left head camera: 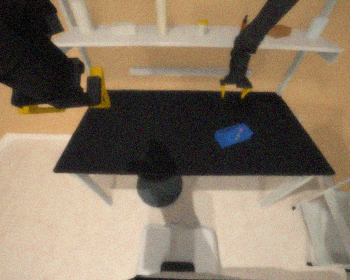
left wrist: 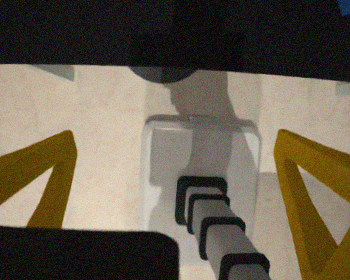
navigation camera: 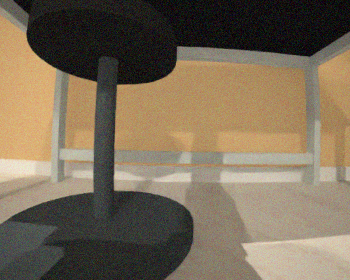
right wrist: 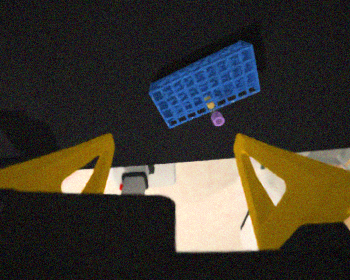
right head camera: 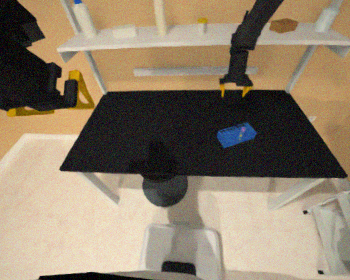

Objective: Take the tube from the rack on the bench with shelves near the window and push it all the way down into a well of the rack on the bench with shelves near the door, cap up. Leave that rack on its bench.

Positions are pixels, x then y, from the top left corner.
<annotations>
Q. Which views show the left gripper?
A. The left head camera view, the left wrist view and the right head camera view only.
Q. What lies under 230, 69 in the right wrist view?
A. A blue tube rack.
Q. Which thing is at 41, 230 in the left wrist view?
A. The left gripper.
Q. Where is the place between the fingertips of the right gripper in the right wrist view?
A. At 174, 140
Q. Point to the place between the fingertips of the left gripper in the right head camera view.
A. At 73, 108
</annotations>
